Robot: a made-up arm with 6 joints. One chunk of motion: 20 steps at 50 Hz.
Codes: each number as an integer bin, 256 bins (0 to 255) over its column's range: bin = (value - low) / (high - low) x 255, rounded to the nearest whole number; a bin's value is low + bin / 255 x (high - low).
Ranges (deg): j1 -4..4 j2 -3..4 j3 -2..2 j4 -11..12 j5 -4..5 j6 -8..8
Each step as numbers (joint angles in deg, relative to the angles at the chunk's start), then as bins.
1 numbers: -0.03 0.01 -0.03 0.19 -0.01 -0.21
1 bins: 127 110 126 124 113 124
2 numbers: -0.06 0.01 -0.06 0.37 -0.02 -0.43
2 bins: 126 110 124 126 113 121
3 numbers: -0.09 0.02 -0.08 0.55 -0.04 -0.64
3 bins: 125 110 122 128 112 117
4 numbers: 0.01 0.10 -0.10 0.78 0.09 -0.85
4 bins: 128 113 121 131 116 114
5 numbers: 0.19 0.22 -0.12 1.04 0.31 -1.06
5 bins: 134 117 120 133 122 111
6 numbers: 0.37 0.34 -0.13 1.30 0.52 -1.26
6 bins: 139 122 119 136 128 107
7 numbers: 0.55 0.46 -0.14 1.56 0.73 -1.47
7 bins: 145 126 119 139 134 104
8 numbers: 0.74 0.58 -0.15 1.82 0.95 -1.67
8 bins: 151 130 118 142 140 101
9 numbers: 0.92 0.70 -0.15 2.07 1.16 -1.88
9 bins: 157 135 118 145 146 98
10 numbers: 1.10 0.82 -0.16 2.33 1.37 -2.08
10 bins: 163 139 117 148 152 94
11 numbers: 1.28 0.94 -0.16 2.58 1.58 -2.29
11 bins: 168 144 117 151 158 91
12 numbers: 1.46 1.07 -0.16 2.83 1.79 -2.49
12 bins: 174 148 117 153 164 88
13 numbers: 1.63 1.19 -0.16 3.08 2.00 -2.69
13 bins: 179 153 117 156 170 85
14 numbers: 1.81 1.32 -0.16 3.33 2.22 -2.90
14 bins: 185 157 117 159 176 81
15 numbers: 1.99 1.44 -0.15 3.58 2.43 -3.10
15 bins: 191 162 118 162 182 78
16 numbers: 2.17 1.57 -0.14 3.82 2.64 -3.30
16 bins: 197 166 119 164 188 75
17 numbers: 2.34 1.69 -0.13 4.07 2.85 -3.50
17 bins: 202 171 119 167 194 72
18 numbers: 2.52 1.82 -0.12 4.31 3.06 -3.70
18 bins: 208 176 120 170 200 69
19 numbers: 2.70 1.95 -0.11 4.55 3.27 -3.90
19 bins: 214 180 120 172 206 65
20 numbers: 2.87 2.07 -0.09 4.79 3.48 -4.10
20 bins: 219 185 122 175 212 62
